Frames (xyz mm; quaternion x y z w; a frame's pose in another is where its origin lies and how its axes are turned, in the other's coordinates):
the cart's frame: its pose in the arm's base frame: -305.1 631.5 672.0 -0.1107 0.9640 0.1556 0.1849
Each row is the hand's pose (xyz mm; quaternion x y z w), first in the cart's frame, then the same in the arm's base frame.
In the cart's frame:
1: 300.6 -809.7 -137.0 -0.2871 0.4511 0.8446 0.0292
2: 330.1 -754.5 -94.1 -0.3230 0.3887 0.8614 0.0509
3: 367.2 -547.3 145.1 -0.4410 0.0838 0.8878 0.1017
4: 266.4 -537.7 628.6 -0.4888 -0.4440 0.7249 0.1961
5: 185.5 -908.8 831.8 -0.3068 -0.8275 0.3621 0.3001
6: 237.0 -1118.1 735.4 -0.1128 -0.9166 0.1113 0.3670
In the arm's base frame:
1: -402.5 -212.7 465.7 -0.6877 -0.1604 -0.3875 0.5926
2: -430.4 -151.5 430.6 -0.7046 -0.1660 -0.4355 0.5351
3: -443.2 116.3 258.5 -0.7500 -0.1432 -0.5958 0.2489
4: -198.6 305.8 -126.6 0.6558 0.1111 0.6849 0.2974
5: 40.8 43.7 -370.6 0.3879 0.1286 0.5010 0.7629
6: 19.7 -191.3 -359.8 0.1884 0.1791 0.2879 0.9217

